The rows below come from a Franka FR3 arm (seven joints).
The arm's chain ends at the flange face. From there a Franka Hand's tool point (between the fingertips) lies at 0.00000 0.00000 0.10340 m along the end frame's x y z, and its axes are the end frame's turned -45 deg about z.
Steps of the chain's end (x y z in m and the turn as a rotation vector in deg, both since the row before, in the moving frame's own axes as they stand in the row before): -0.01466, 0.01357, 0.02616, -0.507, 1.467, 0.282; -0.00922, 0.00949, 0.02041, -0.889, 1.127, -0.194; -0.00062, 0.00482, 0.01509, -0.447, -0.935, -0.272; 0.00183, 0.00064, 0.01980, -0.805, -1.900, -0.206
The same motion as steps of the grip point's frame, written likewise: -0.01874, 0.00175, 0.02612, -1.396, 0.679, 0.282; -0.01292, 0.00276, 0.02038, -1.426, 0.168, -0.194; -0.00561, 0.00235, 0.01507, 0.345, -0.977, -0.272; -0.00261, 0.00036, 0.01973, 0.774, -1.913, -0.206
